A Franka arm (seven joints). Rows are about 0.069 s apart.
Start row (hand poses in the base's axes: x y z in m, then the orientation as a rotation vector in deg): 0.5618 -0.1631 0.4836 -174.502 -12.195 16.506
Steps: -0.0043 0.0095 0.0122 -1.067 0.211 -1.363; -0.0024 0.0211 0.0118 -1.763 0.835 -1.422; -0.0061 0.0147 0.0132 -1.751 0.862 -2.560; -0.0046 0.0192 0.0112 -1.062 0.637 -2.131; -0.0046 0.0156 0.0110 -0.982 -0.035 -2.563; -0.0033 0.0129 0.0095 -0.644 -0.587 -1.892; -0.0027 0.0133 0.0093 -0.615 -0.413 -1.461; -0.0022 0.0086 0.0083 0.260 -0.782 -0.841; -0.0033 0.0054 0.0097 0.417 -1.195 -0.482
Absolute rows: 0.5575 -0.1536 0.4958 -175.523 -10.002 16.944; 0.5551 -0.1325 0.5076 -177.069 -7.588 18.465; 0.5490 -0.1178 0.5208 -178.481 -3.353 20.000; 0.5444 -0.0986 0.5320 178.332 -0.155 -21.000; 0.5398 -0.0830 0.5430 177.615 -4.307 -20.875; 0.5365 -0.0701 0.5525 177.217 -7.349 -19.922; 0.5338 -0.0568 0.5618 176.747 -9.700 -19.227; 0.5316 -0.0482 0.5701 177.184 -10.997 -18.103; 0.5283 -0.0428 0.5798 177.847 -11.735 -16.352
